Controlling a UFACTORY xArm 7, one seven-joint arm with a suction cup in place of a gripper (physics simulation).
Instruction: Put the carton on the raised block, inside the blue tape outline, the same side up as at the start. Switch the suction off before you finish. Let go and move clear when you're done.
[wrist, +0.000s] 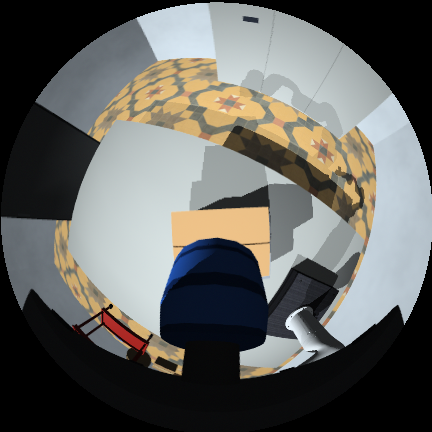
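Seen in the pictures: hand at its tool point: (215, 271); arm's base at its link origin: (298, 317).
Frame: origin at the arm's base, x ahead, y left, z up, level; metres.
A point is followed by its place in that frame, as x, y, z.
The carton (220, 225) @(0.459, -0.171, 0.181) is light orange-tan, with a dark seam across its upward face. It lies flat near the middle of the wrist view, below the suction cup. My suction cup (216, 250), dark blue and ribbed, hangs over the carton's near part and hides it. The carton looks small beneath the cup, which appears to be apart from it and holding nothing. The raised block and the blue tape outline cannot be made out; a thin pale bluish sliver shows at the carton's lower right corner.
The pale grey table top (120, 175) @(0.967, -0.124, -0.069) surrounds the carton. A dark block (304, 302) @(0.034, -0.069, 0.000) with a white robot arm (310, 332) @(0.043, -0.019, 0.148) stands at the lower right. A red cart (125, 331) is at the lower left, a black panel (45, 165) at the left. Patterned flooring (230, 103) lies beyond the table.
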